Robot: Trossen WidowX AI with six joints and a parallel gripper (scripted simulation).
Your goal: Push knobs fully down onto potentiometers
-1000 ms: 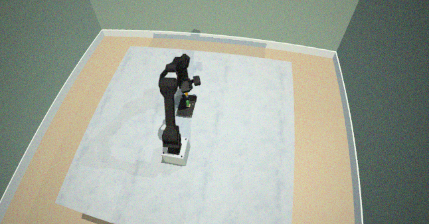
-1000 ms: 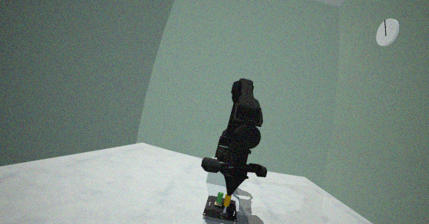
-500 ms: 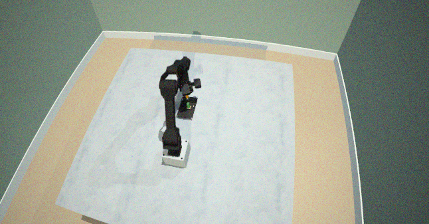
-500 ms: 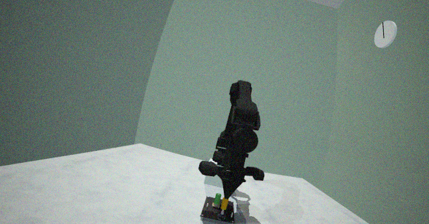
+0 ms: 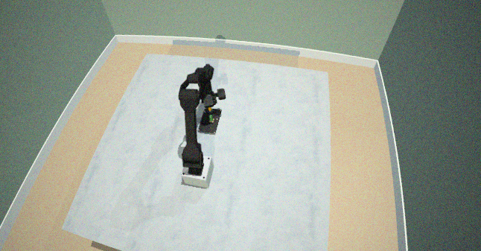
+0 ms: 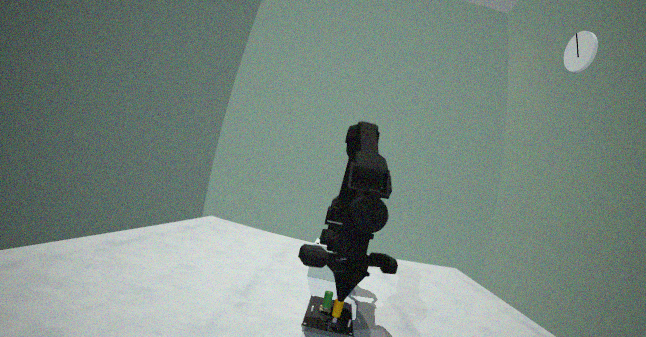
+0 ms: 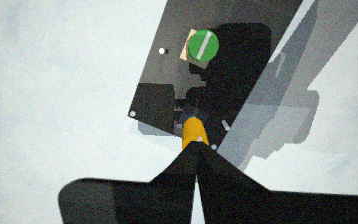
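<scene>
Right now the yellow knob is 1 cm below my gripper tip. From my gripper tip the other things lie so: green knob: 6 cm behind, 2 cm to the right, 2 cm below.
</scene>
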